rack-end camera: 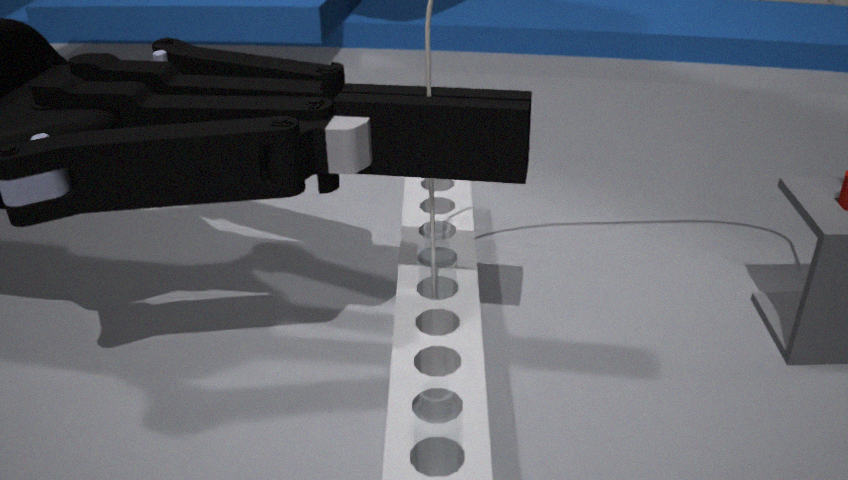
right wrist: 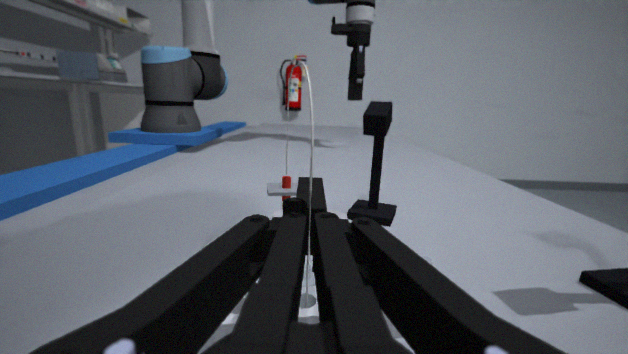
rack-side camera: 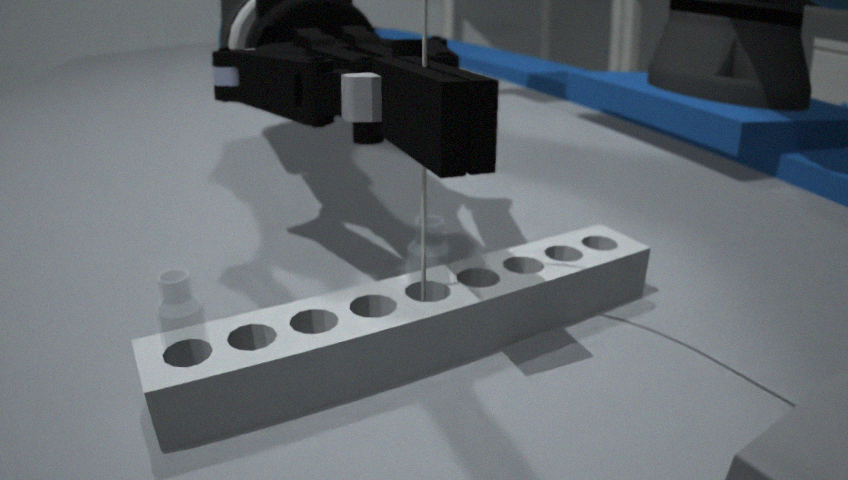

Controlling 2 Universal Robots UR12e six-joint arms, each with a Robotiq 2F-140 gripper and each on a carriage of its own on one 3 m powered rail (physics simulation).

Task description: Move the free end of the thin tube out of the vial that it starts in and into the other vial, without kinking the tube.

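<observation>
The thin tube (rack-side camera: pixel 423 226) (rack-end camera: pixel 432 226) (right wrist: pixel 312 130) stands near upright below my right gripper (rack-side camera: pixel 467 127) (rack-end camera: pixel 511 98), which is shut on it above the rack. Its lower end is inside a clear vial (rack-side camera: pixel 428 258) (rack-end camera: pixel 446 270) in a middle hole of the white rack (rack-side camera: pixel 333 368) (rack-end camera: pixel 395 416). Above the fingers the tube arcs smoothly over in the right wrist view, with no sharp bend showing. The other clear vial (rack-side camera: pixel 181 312) (rack-end camera: pixel 437 428) stands in the rack's end hole. My left gripper (right wrist: pixel 354 100) hangs far off, seen edge-on; its opening cannot be told.
A grey bracket (rack-end camera: pixel 824 285) (right wrist: pixel 275 189) with a red fitting (rack-end camera: pixel 843 196) (right wrist: pixel 286 181) holds the tube's other side. A black stand (right wrist: pixel 377 165) is beyond the fingers, to the right. The blue rail (rack-side camera: pixel 684 104) (rack-end camera: pixel 583 44) (right wrist: pixel 90 170) runs along the table.
</observation>
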